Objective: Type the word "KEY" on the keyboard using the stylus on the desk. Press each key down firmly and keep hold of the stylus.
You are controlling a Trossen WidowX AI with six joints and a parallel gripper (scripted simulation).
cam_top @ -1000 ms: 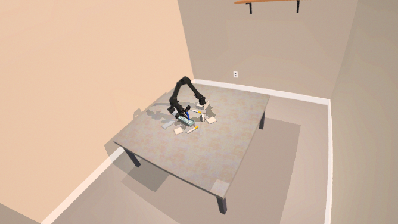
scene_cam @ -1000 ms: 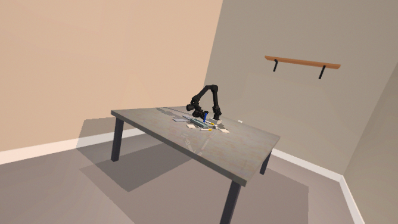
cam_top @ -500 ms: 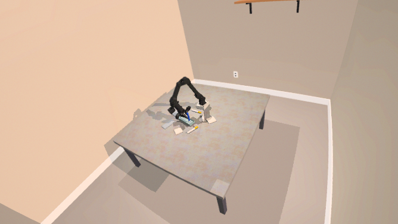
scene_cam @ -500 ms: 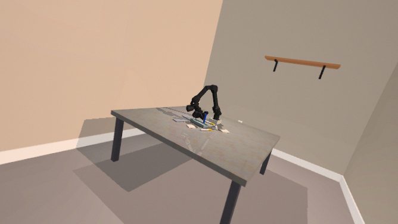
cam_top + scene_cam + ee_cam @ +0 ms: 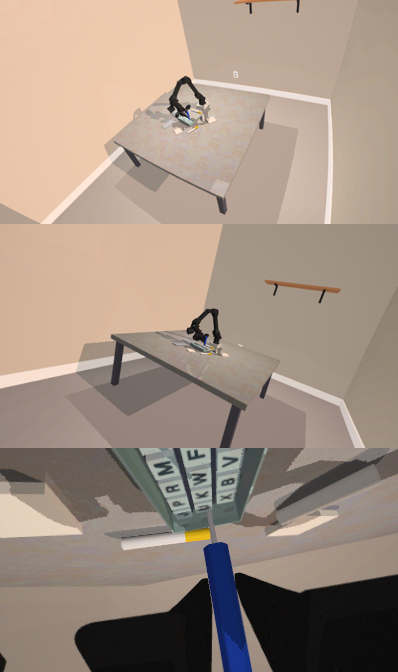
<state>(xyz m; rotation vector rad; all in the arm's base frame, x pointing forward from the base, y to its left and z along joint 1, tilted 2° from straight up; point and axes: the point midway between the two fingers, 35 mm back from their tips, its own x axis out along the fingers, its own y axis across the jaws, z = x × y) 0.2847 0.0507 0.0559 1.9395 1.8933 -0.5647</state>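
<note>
The keyboard lies 70 mm below my gripper tip and 60 mm to the right of it. The rest, counted from my gripper tip: white stick 130 mm behind, 70 mm below, 60 mm to the left; blue stylus 10 mm below; grey tip 50 mm below.
</note>
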